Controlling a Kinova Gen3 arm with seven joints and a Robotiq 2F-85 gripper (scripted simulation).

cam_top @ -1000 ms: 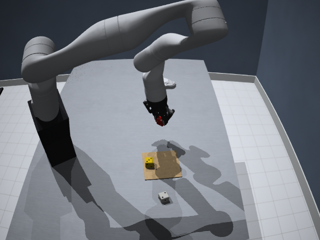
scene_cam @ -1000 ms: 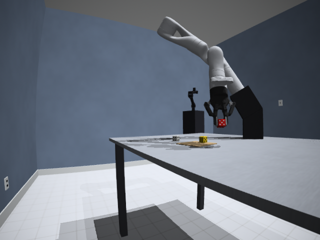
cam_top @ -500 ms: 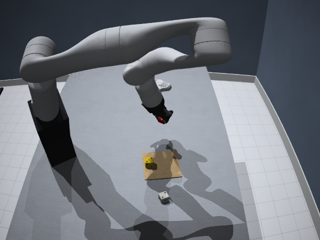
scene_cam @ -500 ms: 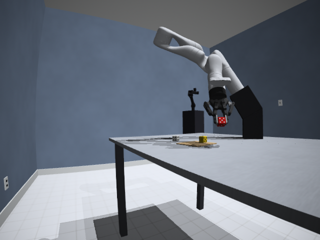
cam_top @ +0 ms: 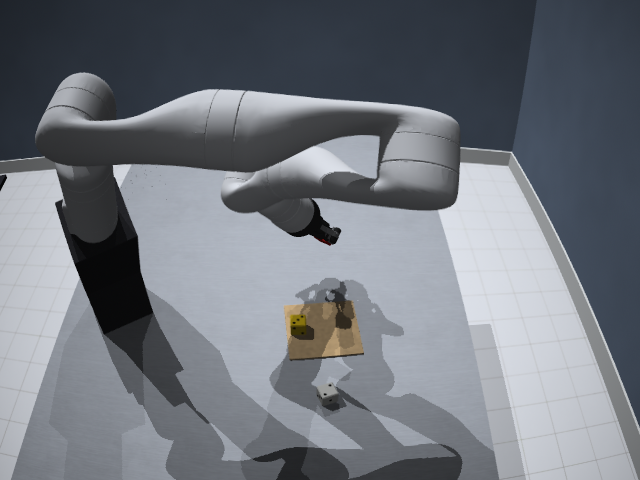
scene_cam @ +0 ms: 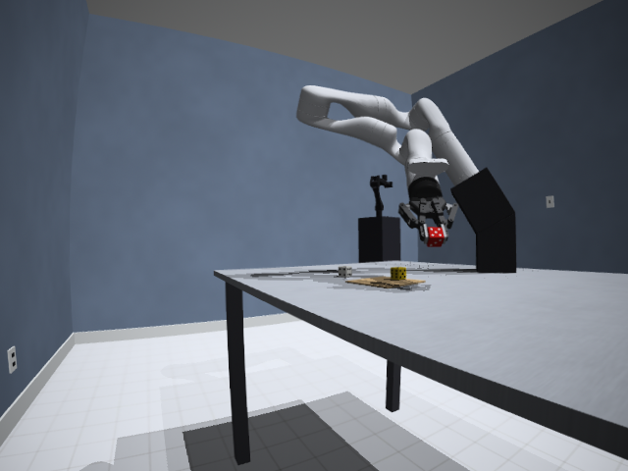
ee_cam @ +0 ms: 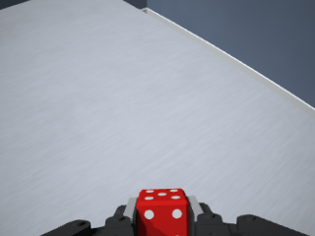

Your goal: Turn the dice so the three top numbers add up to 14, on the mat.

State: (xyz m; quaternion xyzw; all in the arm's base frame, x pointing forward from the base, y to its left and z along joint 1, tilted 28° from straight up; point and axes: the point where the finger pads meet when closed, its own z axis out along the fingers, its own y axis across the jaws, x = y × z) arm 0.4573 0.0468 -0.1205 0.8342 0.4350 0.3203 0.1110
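My gripper is now 80 mm past the yellow die, 140 mm to the left of it and 100 mm above it. From my hand the other things lie so: tan mat: 30 mm behind, 150 mm to the right, 110 mm below; then red die: 10 mm below; then white die: 60 mm behind, 320 mm to the right, 100 mm below.
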